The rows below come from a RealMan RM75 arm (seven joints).
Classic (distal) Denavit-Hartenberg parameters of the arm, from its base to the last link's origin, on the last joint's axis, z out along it. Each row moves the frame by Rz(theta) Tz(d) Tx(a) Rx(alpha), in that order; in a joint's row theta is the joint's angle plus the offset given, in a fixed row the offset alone. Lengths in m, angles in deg.
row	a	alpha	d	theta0
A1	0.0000	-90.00	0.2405	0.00
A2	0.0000	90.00	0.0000	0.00
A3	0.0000	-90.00	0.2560	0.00
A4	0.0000	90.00	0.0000	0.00
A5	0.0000	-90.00	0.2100	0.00
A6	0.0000	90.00	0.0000	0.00
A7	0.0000	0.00	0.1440	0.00
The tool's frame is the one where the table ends.
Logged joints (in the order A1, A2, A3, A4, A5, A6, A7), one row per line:
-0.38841 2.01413 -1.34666 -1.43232 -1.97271 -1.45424 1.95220
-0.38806 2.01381 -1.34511 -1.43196 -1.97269 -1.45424 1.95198
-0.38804 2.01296 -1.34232 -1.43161 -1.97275 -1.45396 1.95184
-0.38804 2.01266 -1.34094 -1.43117 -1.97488 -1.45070 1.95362
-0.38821 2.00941 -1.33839 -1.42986 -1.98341 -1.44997 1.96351
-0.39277 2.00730 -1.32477 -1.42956 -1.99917 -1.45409 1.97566
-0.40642 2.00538 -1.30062 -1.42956 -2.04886 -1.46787 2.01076
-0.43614 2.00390 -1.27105 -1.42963 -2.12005 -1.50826 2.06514
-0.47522 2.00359 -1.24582 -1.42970 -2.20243 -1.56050 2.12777
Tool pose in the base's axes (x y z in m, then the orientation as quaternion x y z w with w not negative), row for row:
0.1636 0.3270 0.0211 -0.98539 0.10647 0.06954 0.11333
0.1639 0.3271 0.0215 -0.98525 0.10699 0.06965 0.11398
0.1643 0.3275 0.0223 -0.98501 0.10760 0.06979 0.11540
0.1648 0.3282 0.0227 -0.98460 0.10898 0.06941 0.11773
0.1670 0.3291 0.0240 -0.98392 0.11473 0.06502 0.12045
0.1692 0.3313 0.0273 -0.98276 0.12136 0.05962 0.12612
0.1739 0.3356 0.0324 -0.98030 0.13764 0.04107 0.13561
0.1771 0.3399 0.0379 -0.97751 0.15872 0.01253 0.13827
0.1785 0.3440 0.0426 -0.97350 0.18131 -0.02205 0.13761
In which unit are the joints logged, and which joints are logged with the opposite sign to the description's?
The joints are logged in radians. Opposite sign: A1.
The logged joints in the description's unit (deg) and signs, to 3 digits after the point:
22.254 115.401 -77.158 -82.066 -113.028 -83.322 111.853
22.234 115.383 -77.069 -82.045 -113.027 -83.322 111.840
22.233 115.334 -76.909 -82.025 -113.030 -83.306 111.832
22.233 115.317 -76.830 -82.000 -113.152 -83.119 111.934
22.243 115.131 -76.684 -81.925 -113.641 -83.077 112.501
22.504 115.010 -75.904 -81.908 -114.544 -83.313 113.197
23.286 114.900 -74.520 -81.908 -117.391 -84.103 115.208
24.989 114.815 -72.826 -81.912 -121.470 -86.417 118.324
27.228 114.797 -71.380 -81.916 -126.190 -89.410 121.912

